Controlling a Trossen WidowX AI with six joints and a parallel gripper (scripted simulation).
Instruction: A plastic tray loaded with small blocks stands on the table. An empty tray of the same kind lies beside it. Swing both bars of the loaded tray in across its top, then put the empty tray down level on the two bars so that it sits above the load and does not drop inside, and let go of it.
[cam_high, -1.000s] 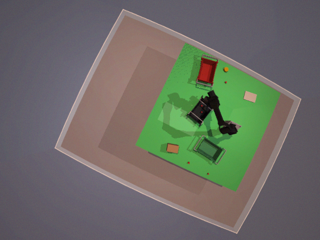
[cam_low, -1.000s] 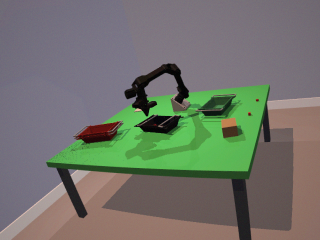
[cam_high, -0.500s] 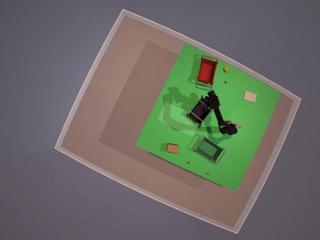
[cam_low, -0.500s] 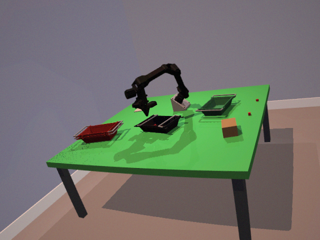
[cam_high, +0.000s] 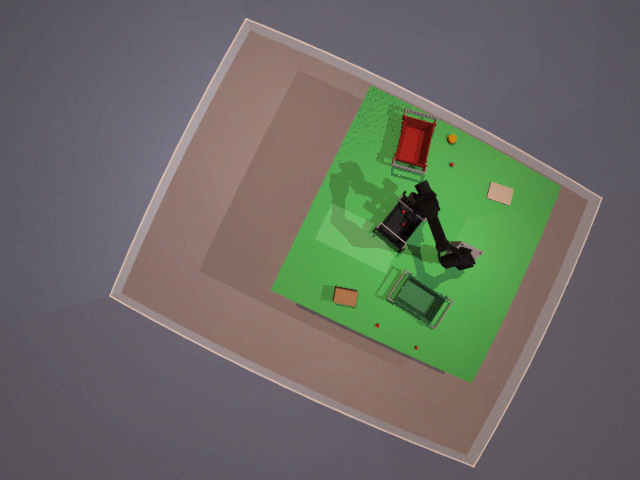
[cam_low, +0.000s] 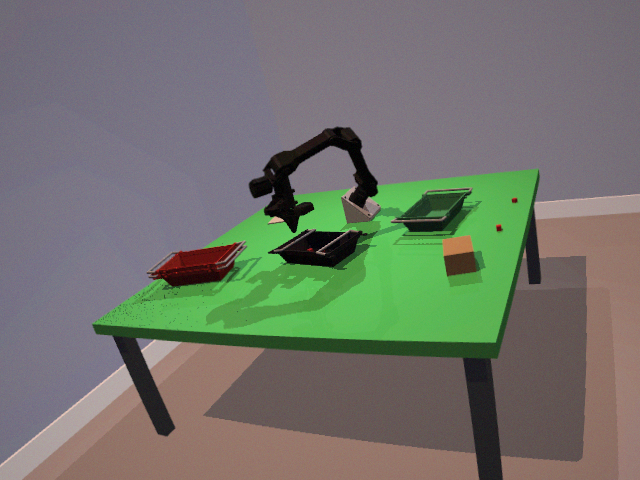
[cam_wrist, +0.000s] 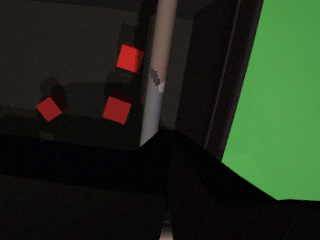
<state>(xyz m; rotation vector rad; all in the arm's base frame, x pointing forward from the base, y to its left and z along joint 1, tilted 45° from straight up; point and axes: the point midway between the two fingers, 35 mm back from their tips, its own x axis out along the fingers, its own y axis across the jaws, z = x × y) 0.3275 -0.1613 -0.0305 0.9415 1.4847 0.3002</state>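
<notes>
Now: the green tray 450 mm to the left of my gripper tip, 190 mm behind it and 40 mm below it. From my gripper tip the other things lie so: brown box (560 mm to the left, 200 mm ahead, 60 mm below); then tan flat plate (500 mm behind, 270 mm to the right, 90 mm below).
</notes>
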